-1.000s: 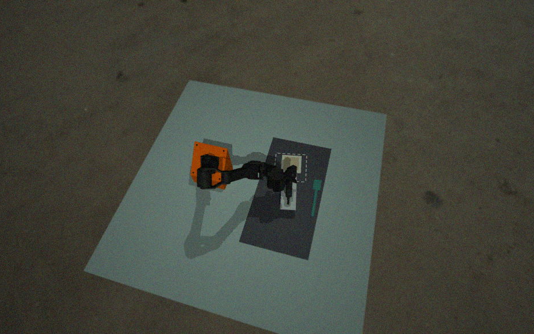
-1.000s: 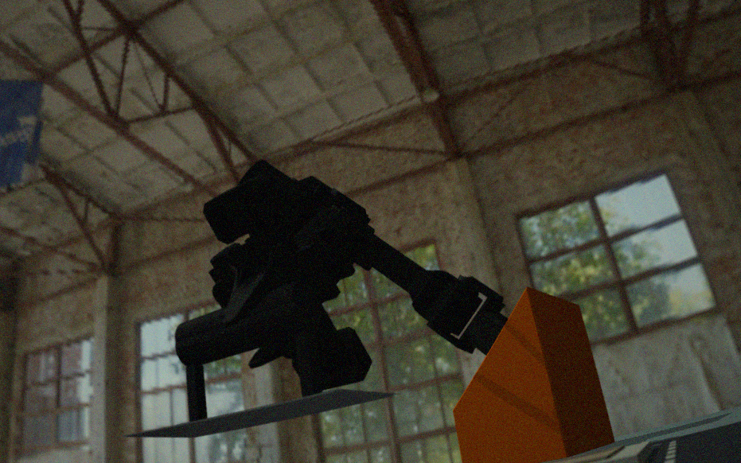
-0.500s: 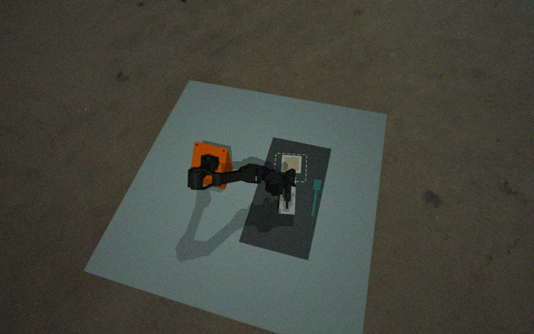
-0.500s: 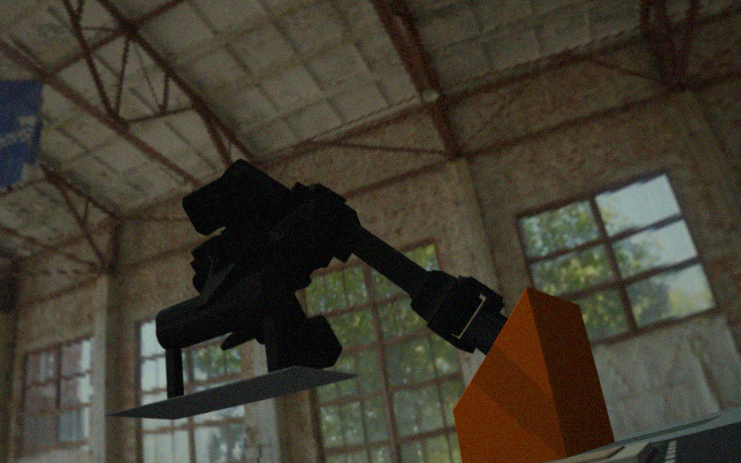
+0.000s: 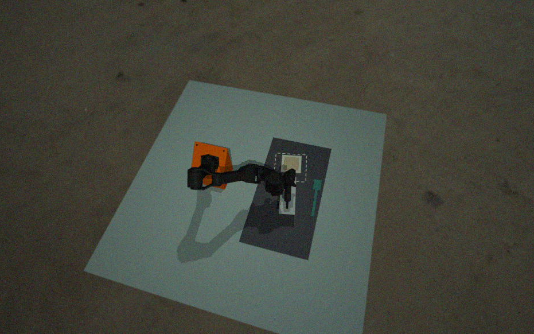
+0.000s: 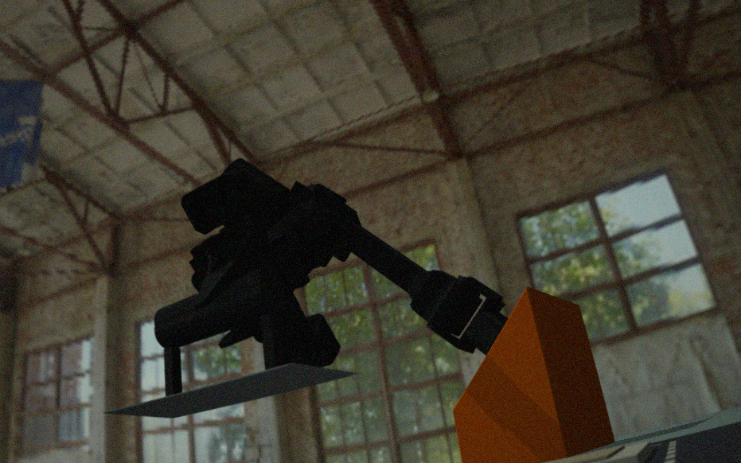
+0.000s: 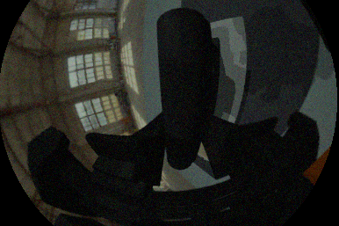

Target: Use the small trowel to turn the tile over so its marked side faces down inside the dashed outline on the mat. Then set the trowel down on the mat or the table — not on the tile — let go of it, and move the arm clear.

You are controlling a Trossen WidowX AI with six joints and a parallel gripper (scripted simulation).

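My gripper tip is 30 mm past the small trowel and 10 mm above it. From my gripper tip the other things lie so: tile: 50 mm behind, 210 mm to the left, 130 mm below; teal spatula-like tool: 110 mm ahead, 60 mm to the left, 130 mm below; dark mat: 30 mm behind, 40 mm to the left, 160 mm below.
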